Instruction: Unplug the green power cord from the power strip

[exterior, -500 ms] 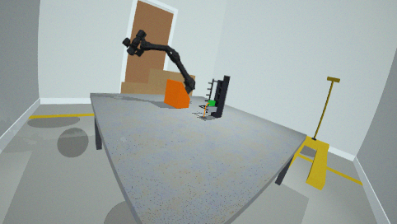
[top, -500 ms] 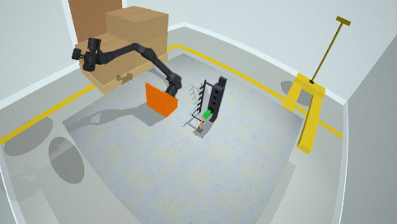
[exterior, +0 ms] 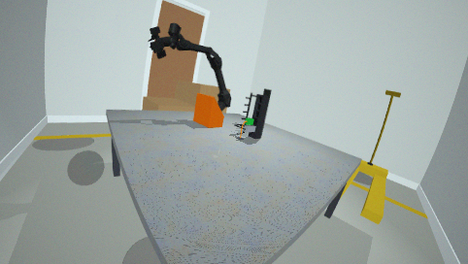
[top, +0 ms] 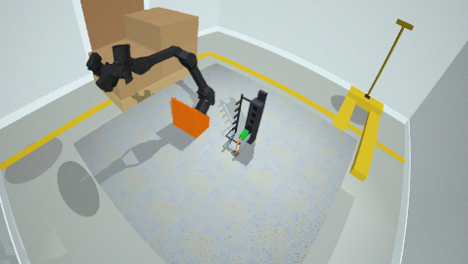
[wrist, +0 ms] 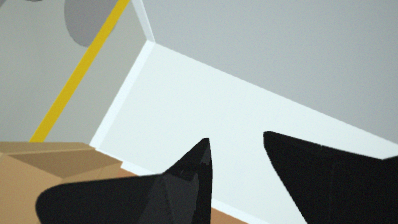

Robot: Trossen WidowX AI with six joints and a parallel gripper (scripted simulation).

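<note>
The green plug is 540 mm to the left of my gripper tip, 460 mm ahead of it and 360 mm below it.
</note>
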